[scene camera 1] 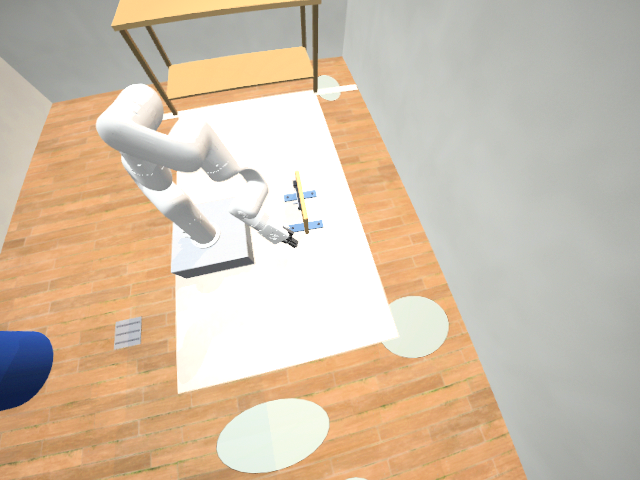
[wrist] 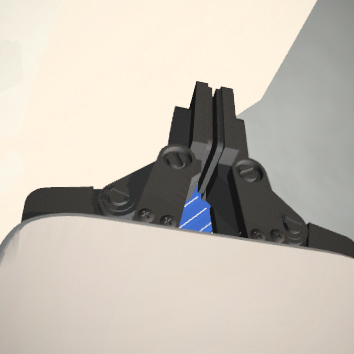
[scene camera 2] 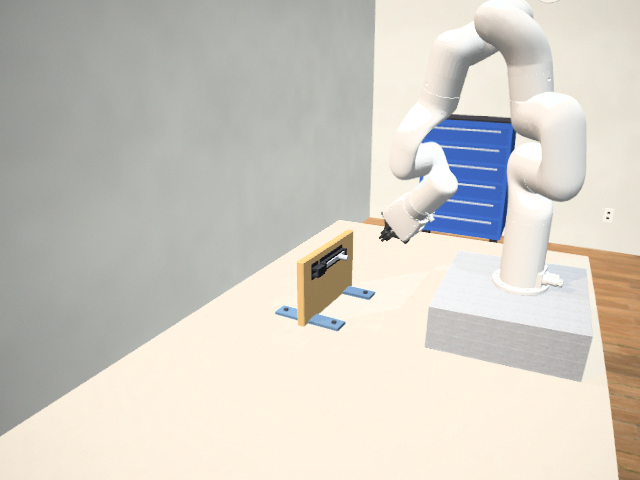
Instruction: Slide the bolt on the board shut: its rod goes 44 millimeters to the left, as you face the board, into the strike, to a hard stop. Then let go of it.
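Places are measured from the arm's base along level axes (x left, y ahead, z down), in centimetres.
Pixels of known places: gripper, fingertip midpoint: (scene camera 1: pixel 296 244) (wrist: pixel 205 109) (scene camera 2: pixel 383 237); arm's base, origin of the base link: (scene camera 1: pixel 206 235) (scene camera 2: pixel 519 282).
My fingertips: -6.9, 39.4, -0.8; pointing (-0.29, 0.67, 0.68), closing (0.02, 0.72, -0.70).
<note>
For each thing: its top centre in the pictures, then the offset to it from my fingertips, as dx, dy, dz. "spot": a spot on its surface instead. Level surfaces: height alone.
- wooden board, middle of its top: (scene camera 2: pixel 327 244) (scene camera 1: pixel 301 193) +22.7, +2.8, -4.1
- bolt, middle of its top: (scene camera 2: pixel 333 255) (scene camera 1: pixel 294 192) +24.3, -0.1, -2.5
- black block, surface spot: (scene camera 2: pixel 318 270) spot: +31.8, -1.1, -1.4
- table, its level: dz +11.9
The wooden board (scene camera 1: pixel 302 206) (scene camera 2: pixel 330 287) stands upright on two blue feet on the table. The bolt (scene camera 2: pixel 331 260) is mounted near the top of its face on the robot's side, with a black housing and a silver rod with a light knob (scene camera 2: pixel 343 256). A black block (scene camera 2: pixel 318 270) sits at the housing's near end in the second scene view. How far the rod reaches into it is too small to tell. My gripper (scene camera 1: pixel 294 243) (scene camera 2: pixel 383 237) (wrist: pixel 205 109) is shut and empty, apart from the board, beyond its far end in the second scene view. The board does not show in the wrist view.
The blue feet (scene camera 1: pixel 313 224) (scene camera 2: pixel 330 321) stick out on both sides of the board. The arm's grey base block (scene camera 1: pixel 211 258) (scene camera 2: pixel 506 330) stands on the table (scene camera 1: pixel 289 310) (scene camera 2: pixel 310 403), on the bolt's side of the board. A blue drawer cabinet (scene camera 2: pixel 473 180) stands behind the arm.
</note>
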